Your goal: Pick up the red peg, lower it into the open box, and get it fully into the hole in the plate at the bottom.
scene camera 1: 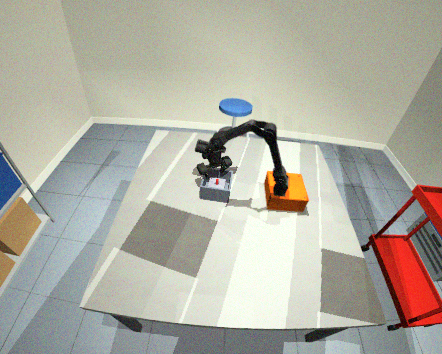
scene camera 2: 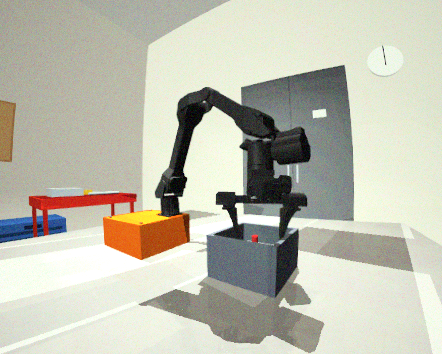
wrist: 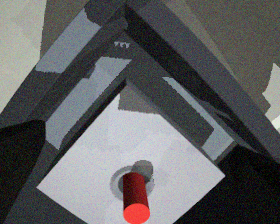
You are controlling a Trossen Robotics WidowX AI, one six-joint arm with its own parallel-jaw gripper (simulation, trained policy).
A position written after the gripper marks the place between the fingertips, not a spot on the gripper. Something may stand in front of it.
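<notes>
Scene camera 1 has a grey box (scene camera 1: 206,193), and scene camera 2 has the gripper (scene camera 2: 259,240). On the wrist view you'd get a plate (wrist: 128,133), plus the gripper again (wrist: 141,144).
</notes>
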